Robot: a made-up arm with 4 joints.
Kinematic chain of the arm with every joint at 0, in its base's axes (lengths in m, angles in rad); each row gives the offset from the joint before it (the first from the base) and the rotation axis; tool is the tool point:
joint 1: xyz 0 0 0.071 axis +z
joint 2: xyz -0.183 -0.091 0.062 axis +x
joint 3: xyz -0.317 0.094 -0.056 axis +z
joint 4: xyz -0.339 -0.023 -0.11 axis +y
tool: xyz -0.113 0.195 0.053
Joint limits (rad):
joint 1: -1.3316..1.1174
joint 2: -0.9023..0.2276
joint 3: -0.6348..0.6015
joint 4: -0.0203..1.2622
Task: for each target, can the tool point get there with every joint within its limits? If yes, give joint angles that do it. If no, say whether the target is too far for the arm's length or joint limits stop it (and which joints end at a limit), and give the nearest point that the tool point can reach.
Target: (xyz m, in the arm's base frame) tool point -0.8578 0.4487 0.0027
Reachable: yes | joints -0.4857 -0.3812 0.2994 0.2323
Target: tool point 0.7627 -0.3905 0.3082
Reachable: no: joint limits stop it (at a limit: joint 1, joint 2, joint 3, joint 4) | nearest point -0.2962 -0.8162 0.0651 | short by 1.167 m
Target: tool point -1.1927 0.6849 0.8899
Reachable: no: too far | nearest point -0.7881 0.4525 0.1468 | short by 0.877 m
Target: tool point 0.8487 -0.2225 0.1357
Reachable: no: joint limits stop it (at a limit: joint 1, joint 3, joint 4) | nearest point 0.1696 0.7186 0.1343 | short by 1.161 m
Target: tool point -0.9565 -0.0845 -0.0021
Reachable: yes | joints 0.0687 -0.5394 0.3006 0.3350
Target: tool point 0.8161 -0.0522 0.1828
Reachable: no: joint limits stop it (at a limit: joint 1, joint 3, joint 4) | nearest point 0.1689 0.7184 0.1573 | short by 1.007 m
